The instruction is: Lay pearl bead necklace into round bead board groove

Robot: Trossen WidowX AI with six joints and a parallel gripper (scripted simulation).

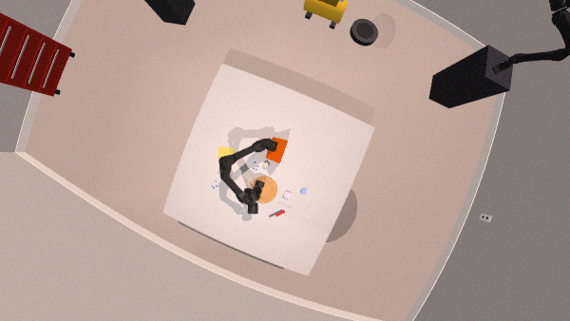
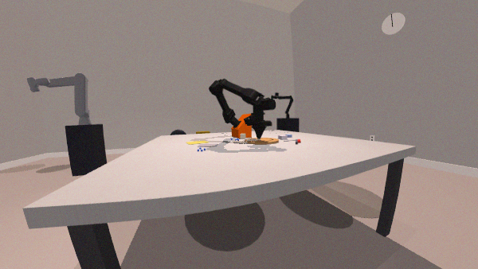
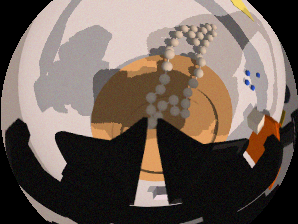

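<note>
Right now my gripper tip is 2 cm past the round tan bead board, 3 cm to the right of it and 1 cm above it. From my gripper tip the other things lie so: tool (12 cm ahead, 19 cm to the left, 2 cm below); then white square (4 cm behind, 21 cm to the left, 1 cm below); then pale blue cube (10 cm behind, 32 cm to the left, 1 cm below).
</note>
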